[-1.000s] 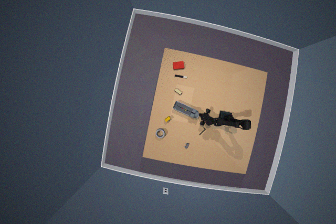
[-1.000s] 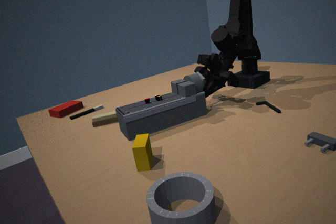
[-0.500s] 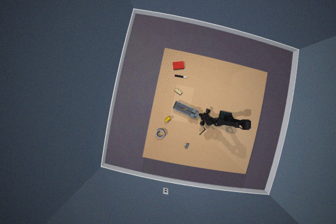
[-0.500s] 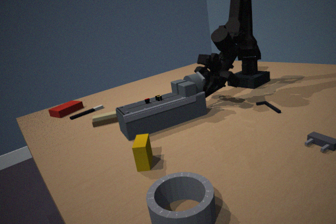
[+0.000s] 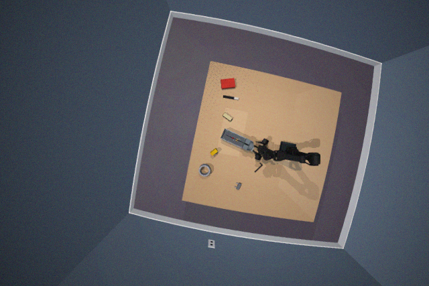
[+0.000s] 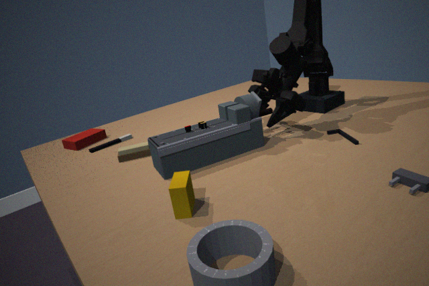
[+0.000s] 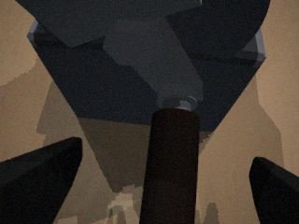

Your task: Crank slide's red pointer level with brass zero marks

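My gripper tip is now 2 cm past the black crank handle and 3 cm below it. Round my gripper tip: black hex key 13 cm behind, 16 cm to the left, 3 cm below; red pointer 20 cm ahead, 4 cm above; tan block 30 cm ahead, 16 cm to the right, 2 cm below.
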